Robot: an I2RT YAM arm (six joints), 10 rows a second.
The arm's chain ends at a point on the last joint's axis. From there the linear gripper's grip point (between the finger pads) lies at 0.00 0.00 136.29 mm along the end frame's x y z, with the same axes.
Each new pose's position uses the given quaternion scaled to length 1; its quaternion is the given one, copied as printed.
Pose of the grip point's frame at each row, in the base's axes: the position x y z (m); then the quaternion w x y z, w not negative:
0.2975 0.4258 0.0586 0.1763 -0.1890 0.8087 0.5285
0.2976 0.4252 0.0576 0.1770 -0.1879 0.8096 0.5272
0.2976 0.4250 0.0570 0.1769 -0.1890 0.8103 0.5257
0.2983 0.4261 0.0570 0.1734 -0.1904 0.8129 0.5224
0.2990 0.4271 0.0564 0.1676 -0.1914 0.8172 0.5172
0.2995 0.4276 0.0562 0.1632 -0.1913 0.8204 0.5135
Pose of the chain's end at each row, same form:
0.2859 0.3002 0.1103 0.1763 -0.1890 0.8087 0.5285
0.2855 0.2998 0.1096 0.1770 -0.1879 0.8096 0.5272
0.2856 0.2998 0.1094 0.1769 -0.1890 0.8103 0.5257
0.2870 0.3014 0.1107 0.1734 -0.1904 0.8129 0.5224
0.2887 0.3032 0.1121 0.1676 -0.1914 0.8172 0.5172
0.2898 0.3043 0.1134 0.1632 -0.1913 0.8204 0.5135

